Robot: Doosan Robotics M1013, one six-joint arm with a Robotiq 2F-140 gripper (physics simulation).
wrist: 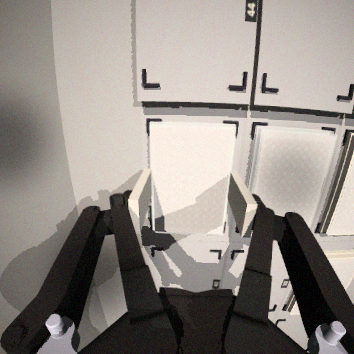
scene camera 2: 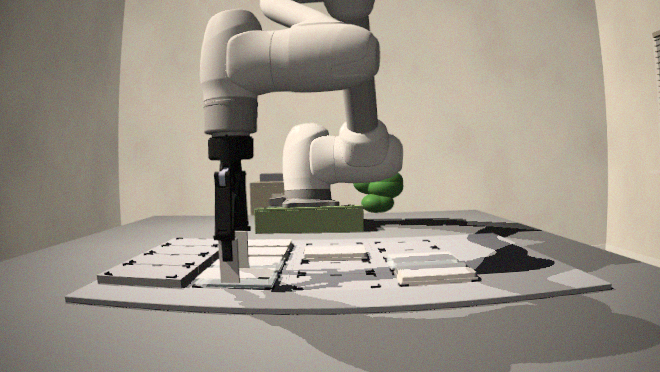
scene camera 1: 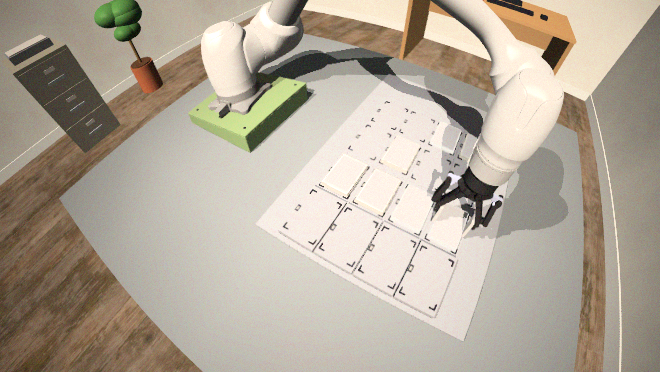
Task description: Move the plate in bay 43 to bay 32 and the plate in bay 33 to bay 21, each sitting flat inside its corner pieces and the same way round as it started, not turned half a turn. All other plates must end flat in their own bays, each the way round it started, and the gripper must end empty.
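Pixels of known places: gripper, fingertip midpoint: [wrist: 189, 182] [scene camera 2: 235, 276] [scene camera 1: 449, 225]; arm's base, link origin: [scene camera 2: 308, 206] [scene camera 1: 240, 97].
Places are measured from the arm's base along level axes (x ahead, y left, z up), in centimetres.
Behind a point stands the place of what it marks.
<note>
The cream plate in bay 43 [scene camera 1: 444, 237] @[x 77.3, y -27.4, z -3.8 cm] [scene camera 2: 256, 281] @[x 82.9, y -19.8, z -4.1 cm] [wrist: 192, 155] @[x 77.4, y -26.2, z -3.8 cm] lies flat inside its corner pieces. My gripper [scene camera 1: 453, 220] @[x 78.1, y -23.1, z -4.2 cm] [scene camera 2: 236, 273] @[x 78.1, y -23.1, z -4.2 cm] [wrist: 189, 182] @[x 78.1, y -23.1, z -4.2 cm] points straight down over its near half in the wrist view, with one pale pad along each long side, and is shut on it. The plate in bay 33 [scene camera 1: 411, 210] @[x 67.2, y -22.5, z -3.8 cm] [wrist: 295, 175] @[x 66.9, y -22.4, z -3.8 cm] lies flat in the bay beside it, apart from the right pad. Bay 32 [scene camera 1: 426, 167] @[x 68.9, y -4.8, z -5.3 cm] shows bare floor and a small label in scene camera 1. Bay 21 [scene camera 1: 419, 131] @[x 64.2, y 10.8, z -5.3 cm] holds no plate. The finger hides the number of bay 43.
The raised bay 44 [scene camera 1: 425, 280] @[x 74.8, y -40.1, z -3.8 cm] [wrist: 195, 45] @[x 75.7, y -35.9, z -3.8 cm] borders bay 43. Further plates lie in bay 23 [scene camera 1: 377, 192] @[x 57.0, y -20.3, z -3.8 cm], bay 13 [scene camera 1: 345, 175] @[x 47.0, y -17.9, z -3.8 cm], bay 22 [scene camera 1: 400, 153] @[x 59.9, y -3.7, z -3.8 cm] and bay 31 [scene camera 1: 444, 138] @[x 73.0, y 9.3, z -3.8 cm]. Another plate [scene camera 2: 437, 276] @[x 88.2, y 8.0, z -4.1 cm] lies in bay 41. The green base block [scene camera 1: 250, 117] @[x 11.3, y -9.8, z 1.0 cm] [scene camera 2: 309, 221] @[x 17.9, y -2.1, z -2.8 cm] carries the arm.
</note>
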